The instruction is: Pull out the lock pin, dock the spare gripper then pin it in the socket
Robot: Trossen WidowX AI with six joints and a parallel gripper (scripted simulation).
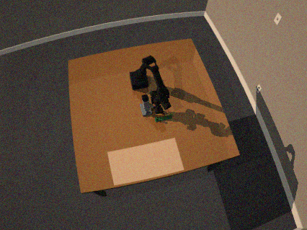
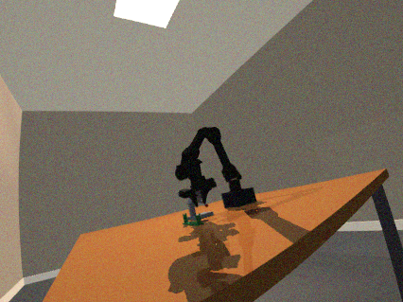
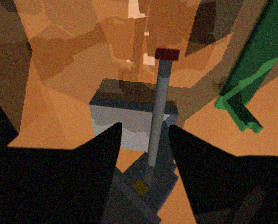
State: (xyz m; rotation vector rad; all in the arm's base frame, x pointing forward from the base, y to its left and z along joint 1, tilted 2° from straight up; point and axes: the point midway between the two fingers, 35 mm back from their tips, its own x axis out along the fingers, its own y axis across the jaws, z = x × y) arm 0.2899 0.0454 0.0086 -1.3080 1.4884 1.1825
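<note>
Now: gripper tip 5 cm to the left of the mount and 1 cm above it. From my gripper tip the other things lie so: spare gripper: 6 cm above, 5 cm to the right, 2 cm behind; green piece: 10 cm ahead, 6 cm to the left, 4 cm below.
</note>
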